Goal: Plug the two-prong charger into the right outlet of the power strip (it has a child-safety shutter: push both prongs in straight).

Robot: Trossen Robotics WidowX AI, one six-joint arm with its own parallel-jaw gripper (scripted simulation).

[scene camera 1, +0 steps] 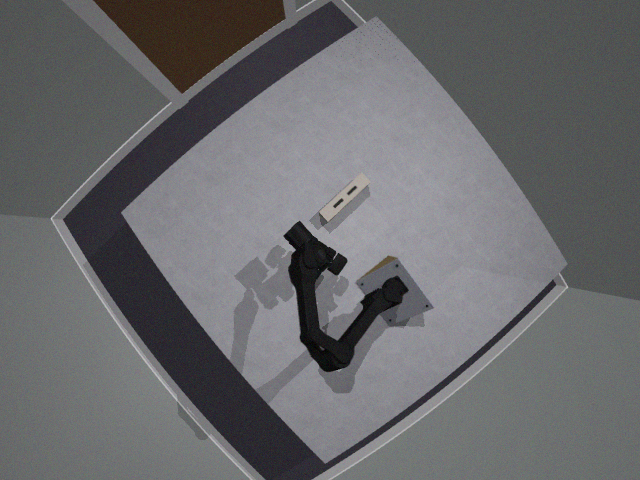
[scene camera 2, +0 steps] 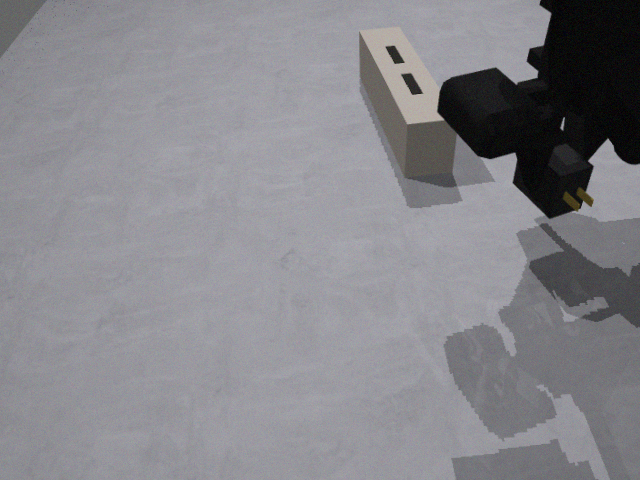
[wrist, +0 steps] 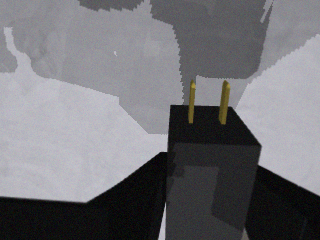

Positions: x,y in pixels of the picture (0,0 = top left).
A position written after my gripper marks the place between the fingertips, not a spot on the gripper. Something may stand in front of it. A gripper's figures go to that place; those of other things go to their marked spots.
Scene:
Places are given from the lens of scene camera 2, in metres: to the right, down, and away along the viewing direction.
my gripper (scene camera 2: pixel 547 183): 0.17, -0.04, 0.45
two-prong charger (scene camera 2: pixel 562 190): 0.17, -0.04, 0.42

